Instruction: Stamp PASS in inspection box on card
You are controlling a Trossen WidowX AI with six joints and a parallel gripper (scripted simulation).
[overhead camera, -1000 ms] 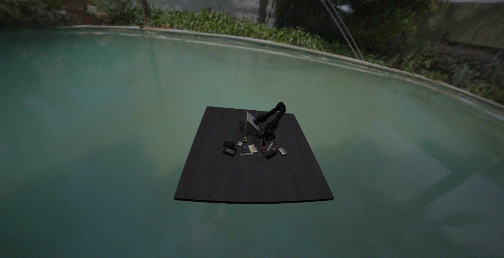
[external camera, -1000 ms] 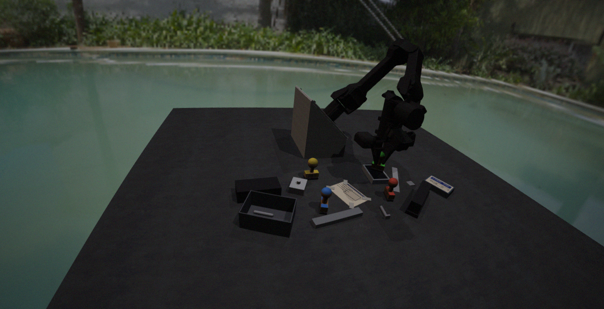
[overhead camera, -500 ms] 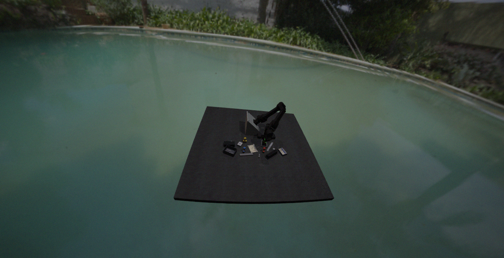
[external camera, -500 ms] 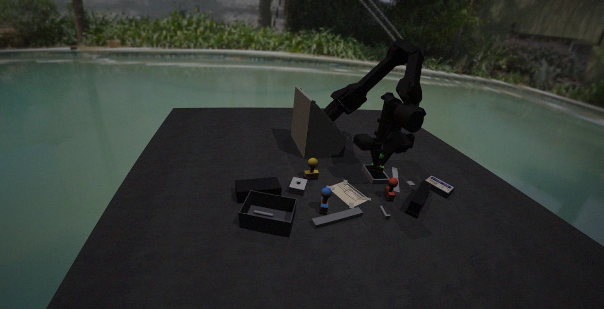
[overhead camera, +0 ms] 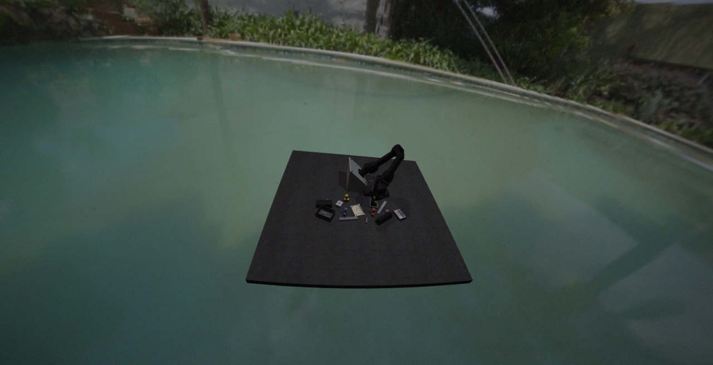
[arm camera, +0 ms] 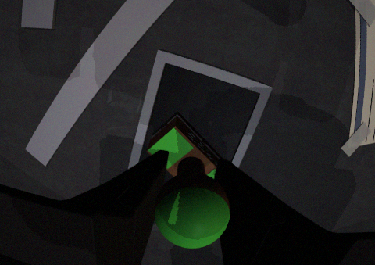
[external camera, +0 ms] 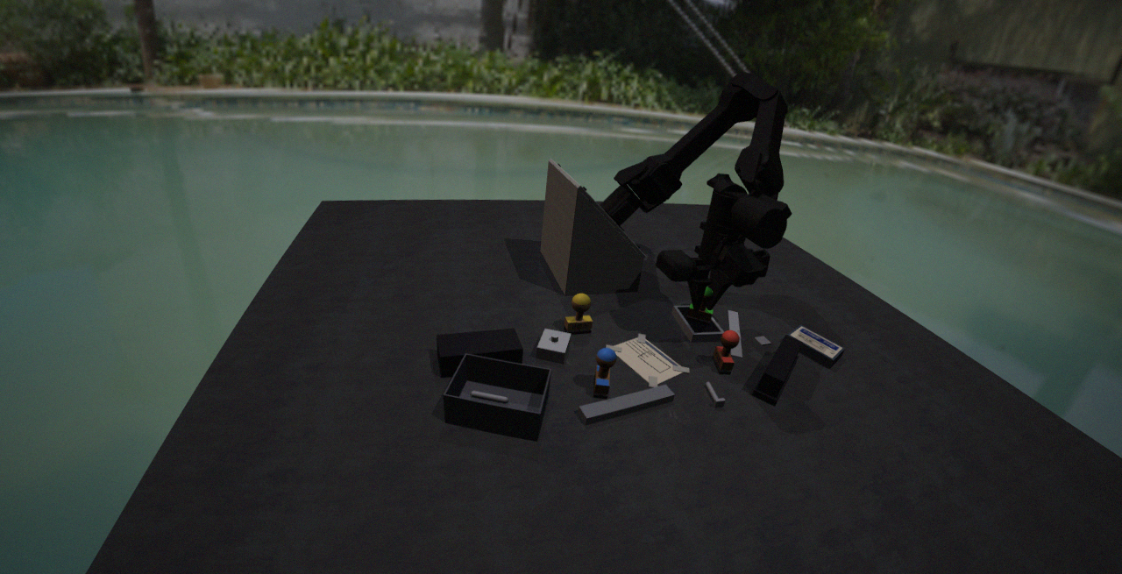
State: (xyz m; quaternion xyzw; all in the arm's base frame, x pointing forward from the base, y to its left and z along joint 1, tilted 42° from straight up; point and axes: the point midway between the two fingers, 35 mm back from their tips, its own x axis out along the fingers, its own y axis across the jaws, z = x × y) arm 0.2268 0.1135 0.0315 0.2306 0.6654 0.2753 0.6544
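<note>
Now: gripper tip right at the green stamp. Round my gripper tip: strip (2 cm ahead, 7 cm to the left, 4 cm below); ink pad (3 cm below); red stamp (11 cm ahead, 1 cm to the right, 2 cm below).
</note>
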